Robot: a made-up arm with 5 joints. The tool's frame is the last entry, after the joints.
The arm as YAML. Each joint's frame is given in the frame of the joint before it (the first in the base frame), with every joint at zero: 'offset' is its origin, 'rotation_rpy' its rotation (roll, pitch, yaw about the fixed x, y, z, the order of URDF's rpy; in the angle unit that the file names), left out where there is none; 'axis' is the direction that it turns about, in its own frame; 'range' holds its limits. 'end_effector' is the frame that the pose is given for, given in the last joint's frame.
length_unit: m
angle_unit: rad
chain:
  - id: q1
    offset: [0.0, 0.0, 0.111]
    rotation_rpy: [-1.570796, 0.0, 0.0]
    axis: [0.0, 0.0, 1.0]
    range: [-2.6, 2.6]
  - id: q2
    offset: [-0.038, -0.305, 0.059]
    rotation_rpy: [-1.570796, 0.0, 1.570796]
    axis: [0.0, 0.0, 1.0]
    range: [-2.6, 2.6]
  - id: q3
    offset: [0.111, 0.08, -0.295]
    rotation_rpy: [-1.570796, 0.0, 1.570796]
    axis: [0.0, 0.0, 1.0]
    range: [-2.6, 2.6]
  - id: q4
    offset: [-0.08, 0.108, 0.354]
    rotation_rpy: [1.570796, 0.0, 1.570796]
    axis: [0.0, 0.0, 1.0]
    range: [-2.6, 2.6]
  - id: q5
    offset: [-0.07, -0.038, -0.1]
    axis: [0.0, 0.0, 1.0]
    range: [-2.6, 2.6]
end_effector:
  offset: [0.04, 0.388, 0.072]
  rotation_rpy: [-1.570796, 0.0, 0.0]
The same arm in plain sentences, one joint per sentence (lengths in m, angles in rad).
The arm has five revolute joints in a row. What follows holds with every joint at zero, and every direction is one of the base frame's.
The first joint lies 0.111 m along +z from the base frame's origin and turns about +y, from -2.6 to 2.6 rad.
The second joint lies 0.038 m along -x and 0.059 m along +y and 0.305 m along +z from the first joint and turns about -x, from -2.6 to 2.6 rad.
The third joint lies 0.295 m along +x and 0.08 m along -y and 0.111 m along -z from the second joint and turns about +z, from -2.6 to 2.6 rad.
The fourth joint lies 0.108 m along +x and 0.08 m along +y and 0.354 m along +z from the third joint and turns about -y, from -2.6 to 2.6 rad.
The fifth joint lies 0.07 m along -x and 0.1 m along +y and 0.038 m along -z from the fourth joint and turns about -y, from -2.6 to 2.6 rad.
The tool frame, which is the frame that the pose is given for, lies 0.04 m along +x and 0.072 m along -y and 0.388 m along +z from the fifth joint; its axes are the base frame's turned by roll 0, pitch 0 and yaw 0 rad (as in URDF: about the fixed x, then y, then z).

